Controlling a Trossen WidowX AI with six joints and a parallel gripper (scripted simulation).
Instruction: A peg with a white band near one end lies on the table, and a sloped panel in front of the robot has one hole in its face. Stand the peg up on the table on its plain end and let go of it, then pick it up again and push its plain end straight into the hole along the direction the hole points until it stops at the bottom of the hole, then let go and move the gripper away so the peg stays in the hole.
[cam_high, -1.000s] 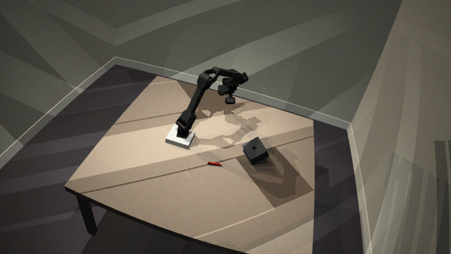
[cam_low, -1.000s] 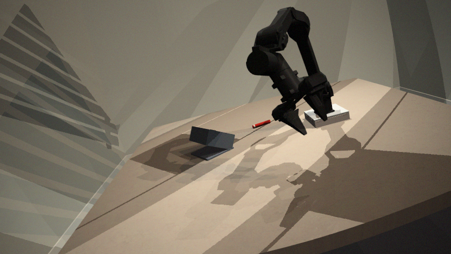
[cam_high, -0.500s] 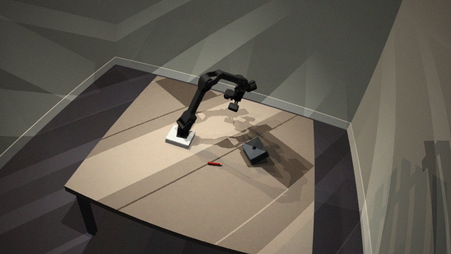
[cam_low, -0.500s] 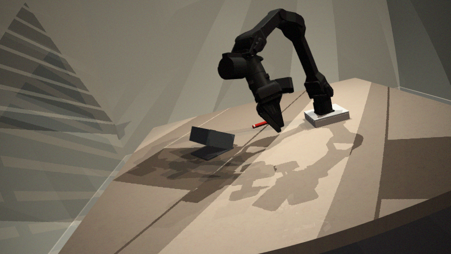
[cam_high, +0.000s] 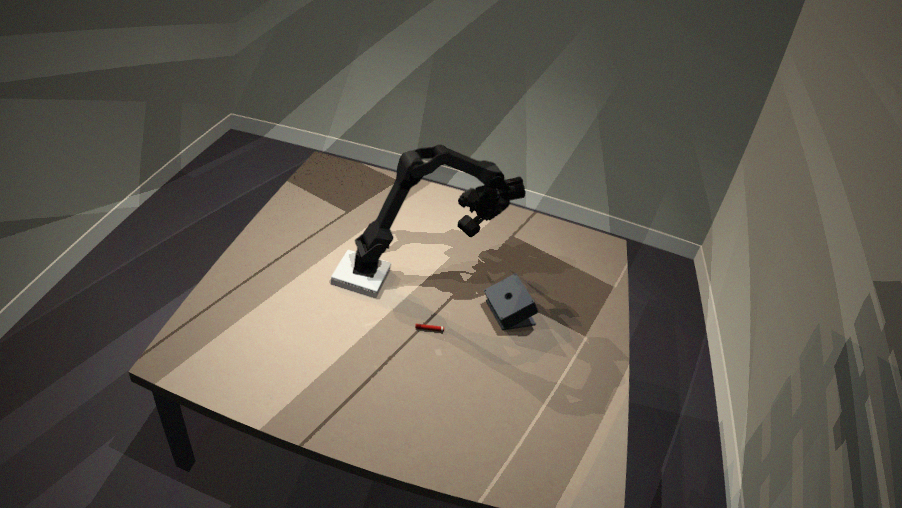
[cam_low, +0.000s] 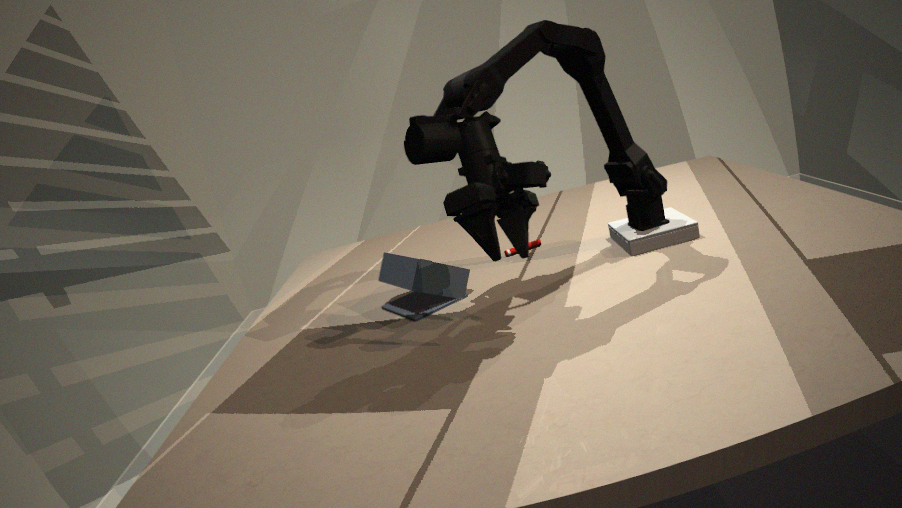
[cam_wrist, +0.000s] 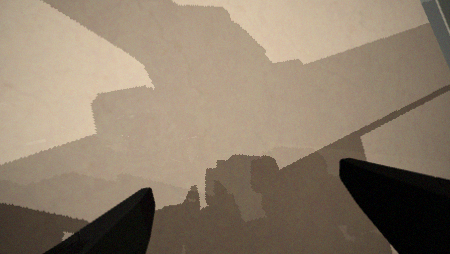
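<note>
Right now my gripper tip is 9 cm past the red peg, 39 cm to the left of it and 10 cm above it. The rest, counted from my gripper tip: dark flat foot (13 cm ahead, 25 cm to the right, 11 cm below); then sloped panel (12 cm ahead, 26 cm to the right, 6 cm below).
</note>
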